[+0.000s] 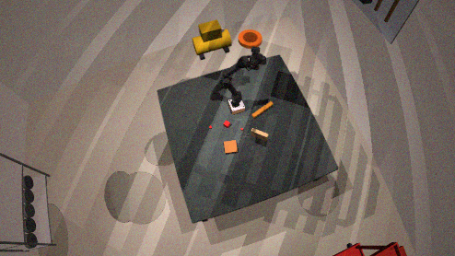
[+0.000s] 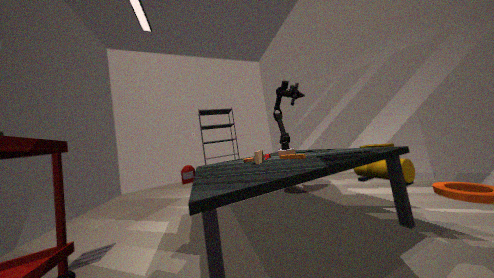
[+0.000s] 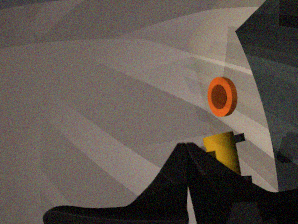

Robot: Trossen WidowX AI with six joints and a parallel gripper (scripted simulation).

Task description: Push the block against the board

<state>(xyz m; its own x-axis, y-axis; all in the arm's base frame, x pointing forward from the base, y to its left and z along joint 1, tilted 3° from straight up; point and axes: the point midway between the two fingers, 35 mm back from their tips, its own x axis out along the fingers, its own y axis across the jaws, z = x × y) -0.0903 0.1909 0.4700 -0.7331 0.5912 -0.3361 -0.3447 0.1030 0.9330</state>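
Right now my gripper tip is 460 mm above the tan block, 450 mm short of it and 150 mm to the left of it. Round my gripper tip: small red cube: 490 mm below, 360 mm to the right, 250 mm ahead; then flat square block: 500 mm below, 460 mm ahead, 400 mm to the right; then orange board: 500 mm below, 230 mm ahead, 20 mm to the right.
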